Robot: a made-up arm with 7 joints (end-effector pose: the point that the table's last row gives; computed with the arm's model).
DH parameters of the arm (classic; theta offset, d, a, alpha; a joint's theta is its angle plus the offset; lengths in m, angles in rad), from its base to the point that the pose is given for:
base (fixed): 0 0.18 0 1.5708
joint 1: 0 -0.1 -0.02 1.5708
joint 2: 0 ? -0.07 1.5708
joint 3: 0 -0.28 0.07 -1.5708
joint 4: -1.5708 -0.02 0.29 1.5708
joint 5: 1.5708 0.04 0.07 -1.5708
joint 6: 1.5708 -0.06 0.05 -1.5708
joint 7: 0.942 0 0.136 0
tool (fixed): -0.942 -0.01 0 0
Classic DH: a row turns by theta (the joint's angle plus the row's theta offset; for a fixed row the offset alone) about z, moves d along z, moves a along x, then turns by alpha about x.
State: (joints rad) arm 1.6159 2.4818 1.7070 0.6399 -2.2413 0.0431 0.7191
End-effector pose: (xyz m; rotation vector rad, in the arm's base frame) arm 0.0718 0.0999 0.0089 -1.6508 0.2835 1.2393
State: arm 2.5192 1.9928 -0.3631 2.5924 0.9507 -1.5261 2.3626
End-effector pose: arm 0.3164 0.1364 -0.3773 -1.2921 0.6835 0.2837
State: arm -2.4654 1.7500 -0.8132 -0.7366 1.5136 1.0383 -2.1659
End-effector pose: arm 0.1171 0.3184 0.0849 -0.9579 -0.1072 0.6780
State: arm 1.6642 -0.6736 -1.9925 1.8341 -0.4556 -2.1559 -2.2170
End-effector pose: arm -0.5703 -0.1655 0.1920 0.3834 -0.3604 0.2151
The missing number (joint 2, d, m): -0.17
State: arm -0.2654 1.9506 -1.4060 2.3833 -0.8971 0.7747 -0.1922
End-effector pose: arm -0.3676 0.4883 0.7552 0.2959 1.6253 0.3685
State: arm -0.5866 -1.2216 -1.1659 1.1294 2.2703 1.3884 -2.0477
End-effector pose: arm 0.3898 0.1009 0.5754 0.3093 -1.3644 -0.9314
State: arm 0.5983 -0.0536 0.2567 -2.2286 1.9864 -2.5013 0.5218
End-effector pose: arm -0.0781 -0.3331 0.1835 -1.2150 -0.0253 -0.1358
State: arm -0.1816 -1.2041 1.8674 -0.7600 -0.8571 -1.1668 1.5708
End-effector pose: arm 0.1288 0.1902 0.5438 -1.6623 -1.9660 0.3494
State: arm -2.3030 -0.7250 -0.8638 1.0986 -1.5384 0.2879 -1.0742
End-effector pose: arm 0.2128 0.0080 -0.3716 -0.4764 -0.9625 2.9370
